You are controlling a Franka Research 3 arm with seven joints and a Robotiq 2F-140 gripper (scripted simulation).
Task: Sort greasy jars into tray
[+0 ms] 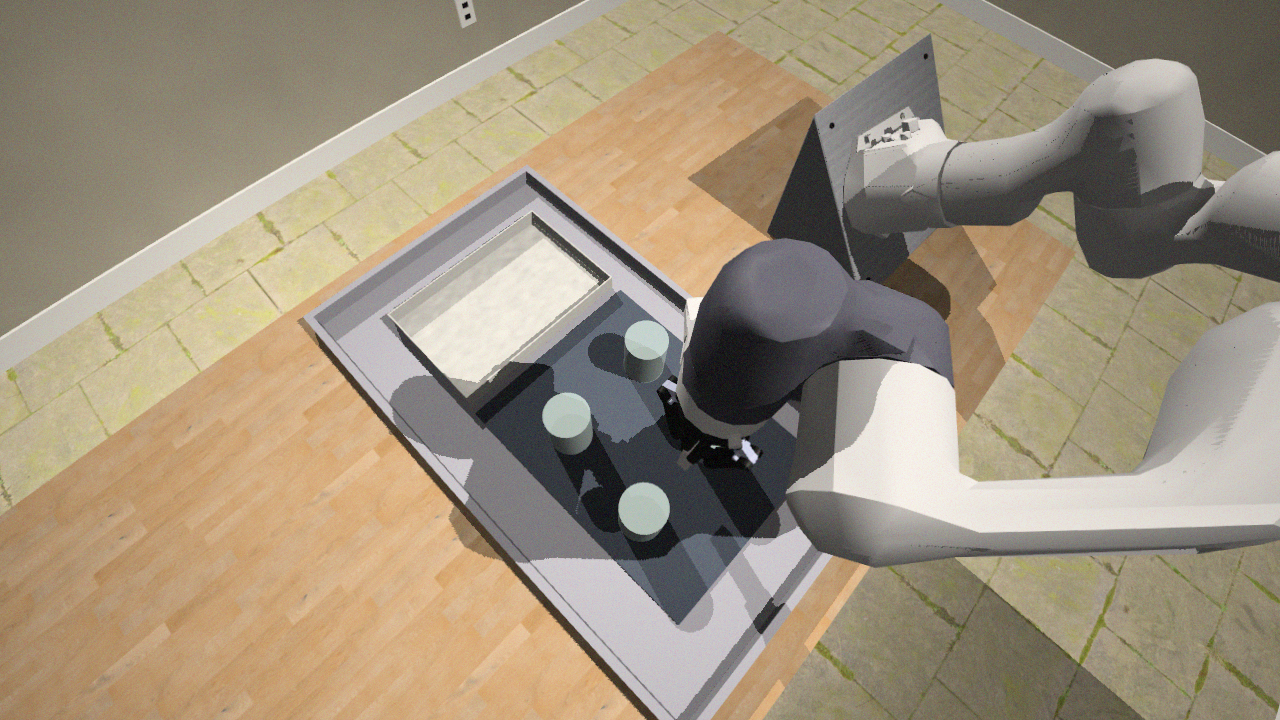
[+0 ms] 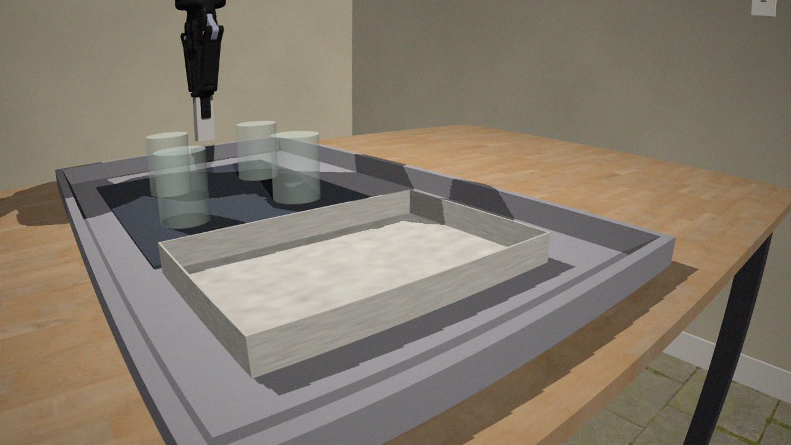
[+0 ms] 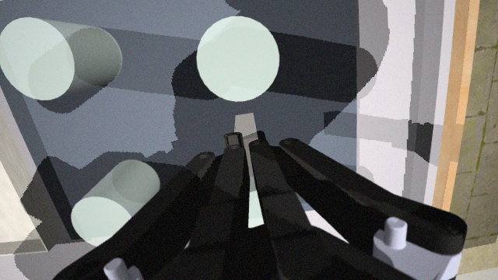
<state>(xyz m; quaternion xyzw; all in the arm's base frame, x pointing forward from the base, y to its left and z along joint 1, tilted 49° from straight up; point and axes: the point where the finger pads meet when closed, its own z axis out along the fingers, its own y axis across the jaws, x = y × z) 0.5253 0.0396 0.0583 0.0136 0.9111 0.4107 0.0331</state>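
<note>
My gripper is now 1 cm short of the steel table top, 18 cm to the left of it and 11 cm above it. From my hand the other things lie so: dark drying mat: 7 cm to the right, 10 cm below; then tray: 1 cm behind, 39 cm to the right, 10 cm below.
</note>
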